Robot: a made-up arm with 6 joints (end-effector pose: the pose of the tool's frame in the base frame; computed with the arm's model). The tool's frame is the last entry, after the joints. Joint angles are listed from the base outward.
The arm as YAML. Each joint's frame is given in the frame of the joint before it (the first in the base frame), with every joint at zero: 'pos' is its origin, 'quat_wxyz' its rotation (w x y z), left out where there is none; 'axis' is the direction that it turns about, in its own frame. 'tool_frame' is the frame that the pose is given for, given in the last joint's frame.
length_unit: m
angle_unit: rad
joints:
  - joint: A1
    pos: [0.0, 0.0, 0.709]
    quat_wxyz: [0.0, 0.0, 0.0, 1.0]
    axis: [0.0, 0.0, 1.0]
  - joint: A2
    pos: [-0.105, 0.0, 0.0]
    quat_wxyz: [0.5, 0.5, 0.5, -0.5]
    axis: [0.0, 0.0, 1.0]
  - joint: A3
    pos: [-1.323, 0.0, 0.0]
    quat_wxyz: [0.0, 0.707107, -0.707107, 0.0]
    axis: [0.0, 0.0, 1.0]
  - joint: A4
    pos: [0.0, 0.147, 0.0]
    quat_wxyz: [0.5, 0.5, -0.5, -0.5]
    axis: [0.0, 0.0, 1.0]
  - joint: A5
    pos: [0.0, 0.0, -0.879]
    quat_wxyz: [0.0, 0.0, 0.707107, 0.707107]
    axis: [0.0, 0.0, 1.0]
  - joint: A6
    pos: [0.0, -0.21, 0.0]
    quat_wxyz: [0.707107, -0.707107, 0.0, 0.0]
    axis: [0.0, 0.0, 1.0]
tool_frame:
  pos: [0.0, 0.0, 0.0]
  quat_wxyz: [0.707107, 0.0, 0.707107, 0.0]
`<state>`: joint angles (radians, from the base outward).
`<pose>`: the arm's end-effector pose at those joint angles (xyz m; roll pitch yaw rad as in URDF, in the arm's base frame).
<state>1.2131 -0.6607 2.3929 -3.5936 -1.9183 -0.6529</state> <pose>-0.4583 -1.4725 1.5012 2.6965 1.0602 0.2152</pose>
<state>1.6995 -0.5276 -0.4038 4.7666 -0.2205 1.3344</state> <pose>-0.1092 0.4867 2.1293 0.1564 -0.1089 1.9210</pose>
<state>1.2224 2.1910 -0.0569 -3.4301 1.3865 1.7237</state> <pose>0.1384 0.5531 -0.7431 -1.5230 -0.4641 -2.2373</pose>
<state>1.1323 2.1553 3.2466 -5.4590 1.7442 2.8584</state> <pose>0.4324 1.2796 0.8593 0.6331 -0.1562 -2.8304</pose>
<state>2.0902 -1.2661 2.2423 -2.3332 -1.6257 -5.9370</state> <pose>0.7927 -1.6918 0.5224 -2.4447 0.6739 -3.0142</pose>
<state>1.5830 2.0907 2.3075 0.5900 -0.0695 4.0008</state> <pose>-0.0198 2.2871 0.4176 1.6997 -0.1589 1.5439</pose>
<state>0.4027 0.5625 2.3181 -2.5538 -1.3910 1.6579</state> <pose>0.2574 0.2342 2.6705 -1.7600 -0.0253 2.9670</pose>
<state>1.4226 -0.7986 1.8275 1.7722 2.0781 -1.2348</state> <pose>-0.4102 -1.5293 1.9191 -2.9338 0.0875 2.4572</pose>
